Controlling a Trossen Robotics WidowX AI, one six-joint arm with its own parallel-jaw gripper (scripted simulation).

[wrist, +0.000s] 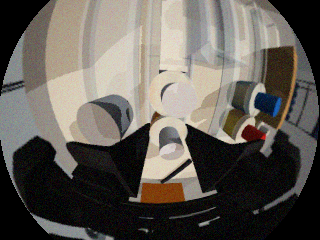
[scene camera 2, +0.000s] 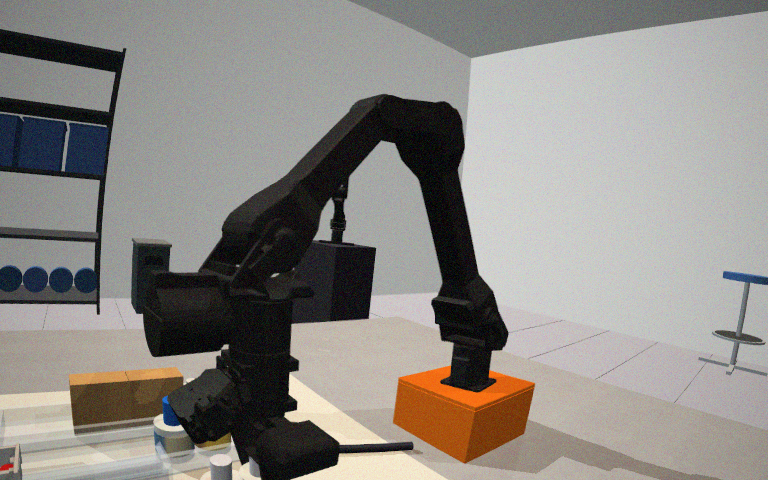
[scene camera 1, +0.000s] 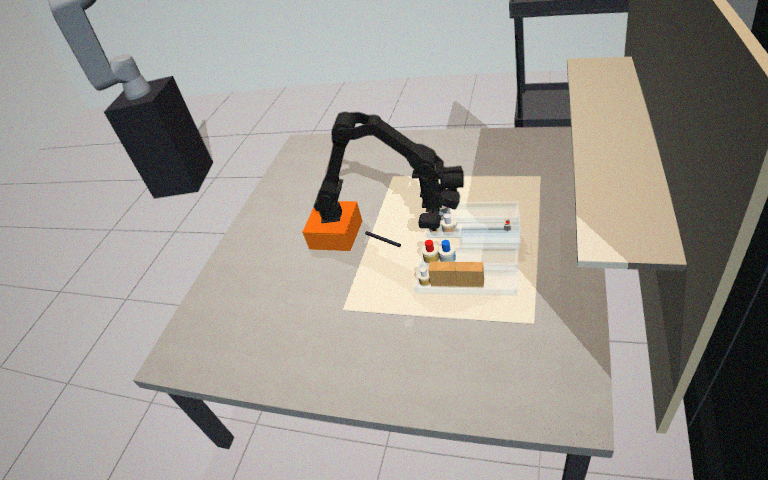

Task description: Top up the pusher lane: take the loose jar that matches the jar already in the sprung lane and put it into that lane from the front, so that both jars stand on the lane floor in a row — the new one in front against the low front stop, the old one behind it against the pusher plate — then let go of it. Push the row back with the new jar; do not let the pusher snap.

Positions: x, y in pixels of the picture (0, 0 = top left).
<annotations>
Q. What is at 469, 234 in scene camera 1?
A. A clear sprung lane.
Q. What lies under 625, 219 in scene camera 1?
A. A shelf board.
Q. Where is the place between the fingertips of my gripper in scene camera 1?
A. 435, 225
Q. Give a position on a pale-capped jar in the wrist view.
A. At 168, 134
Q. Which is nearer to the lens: the pale-capped jar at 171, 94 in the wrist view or the grey cylinder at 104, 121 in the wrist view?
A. The pale-capped jar.
</annotations>
